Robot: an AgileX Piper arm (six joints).
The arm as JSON. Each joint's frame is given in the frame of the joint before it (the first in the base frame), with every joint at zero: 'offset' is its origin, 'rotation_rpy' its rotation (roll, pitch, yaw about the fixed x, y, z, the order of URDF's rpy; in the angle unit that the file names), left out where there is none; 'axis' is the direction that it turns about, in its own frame. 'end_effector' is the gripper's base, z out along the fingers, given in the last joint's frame.
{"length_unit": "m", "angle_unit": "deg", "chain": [
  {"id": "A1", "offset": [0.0, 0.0, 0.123], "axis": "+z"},
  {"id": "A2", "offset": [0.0, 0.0, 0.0], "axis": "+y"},
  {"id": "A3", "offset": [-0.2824, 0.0, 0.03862], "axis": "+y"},
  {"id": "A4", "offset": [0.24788, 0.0, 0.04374], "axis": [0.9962, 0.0, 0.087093]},
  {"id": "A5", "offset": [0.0, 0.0, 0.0], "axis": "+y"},
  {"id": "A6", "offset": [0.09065, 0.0, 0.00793], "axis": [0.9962, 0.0, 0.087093]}
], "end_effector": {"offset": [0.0, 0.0, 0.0], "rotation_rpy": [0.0, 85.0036, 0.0]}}
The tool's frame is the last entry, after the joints.
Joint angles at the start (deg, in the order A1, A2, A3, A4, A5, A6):
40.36 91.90 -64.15 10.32 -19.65 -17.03
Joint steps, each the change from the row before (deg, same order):
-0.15 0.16 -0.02 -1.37 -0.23 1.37
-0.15 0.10 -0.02 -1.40 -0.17 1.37
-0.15 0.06 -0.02 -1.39 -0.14 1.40
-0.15 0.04 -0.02 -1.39 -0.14 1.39
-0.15 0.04 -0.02 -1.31 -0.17 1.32
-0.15 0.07 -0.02 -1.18 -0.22 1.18
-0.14 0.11 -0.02 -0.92 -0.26 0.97
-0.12 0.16 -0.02 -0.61 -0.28 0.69
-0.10 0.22 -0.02 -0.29 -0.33 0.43
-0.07 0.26 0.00 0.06 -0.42 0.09
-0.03 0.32 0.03 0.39 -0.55 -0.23
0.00 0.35 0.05 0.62 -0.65 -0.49
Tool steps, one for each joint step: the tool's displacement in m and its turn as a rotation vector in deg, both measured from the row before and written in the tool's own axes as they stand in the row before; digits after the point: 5 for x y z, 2 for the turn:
0.00046 -0.00023 0.00068 -0.25 -0.19 0.08
0.00019 -0.00023 0.00044 -0.28 -0.19 0.06
0.00000 -0.00026 0.00028 -0.29 -0.19 0.10
-0.00012 -0.00026 0.00020 -0.29 -0.20 0.09
-0.00014 -0.00030 0.00019 -0.27 -0.21 0.10
0.00000 -0.00035 0.00030 -0.23 -0.22 0.08
0.00022 -0.00039 0.00044 -0.16 -0.20 0.11
0.00053 -0.00039 0.00062 -0.08 -0.15 0.12
0.00085 -0.00040 0.00084 0.01 -0.13 0.16
0.00109 -0.00039 0.00095 0.11 -0.15 0.15
0.00145 -0.00028 0.00112 0.20 -0.18 0.13
0.00161 -0.00022 0.00118 0.28 -0.22 0.08

